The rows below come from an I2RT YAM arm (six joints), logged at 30 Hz.
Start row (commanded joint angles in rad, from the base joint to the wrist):
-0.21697 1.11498 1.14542 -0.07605 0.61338 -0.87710
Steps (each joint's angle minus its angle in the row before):
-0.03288 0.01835 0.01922 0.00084 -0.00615 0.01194
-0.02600 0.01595 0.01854 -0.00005 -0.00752 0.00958
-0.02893 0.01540 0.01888 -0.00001 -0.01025 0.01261
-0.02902 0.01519 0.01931 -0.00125 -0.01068 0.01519
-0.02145 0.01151 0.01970 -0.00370 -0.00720 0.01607
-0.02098 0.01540 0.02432 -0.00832 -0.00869 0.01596
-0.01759 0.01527 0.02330 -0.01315 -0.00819 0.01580
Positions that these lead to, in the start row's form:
-0.24985 1.13333 1.16464 -0.07521 0.60723 -0.86516
-0.27585 1.14928 1.18318 -0.07526 0.59971 -0.85558
-0.30478 1.16468 1.20206 -0.07527 0.58946 -0.84297
-0.33380 1.17987 1.22137 -0.07652 0.57878 -0.82778
-0.35525 1.19138 1.24107 -0.08022 0.57158 -0.81171
-0.37623 1.20678 1.26539 -0.08854 0.56289 -0.79575
-0.39382 1.22205 1.28869 -0.10169 0.55470 -0.77995

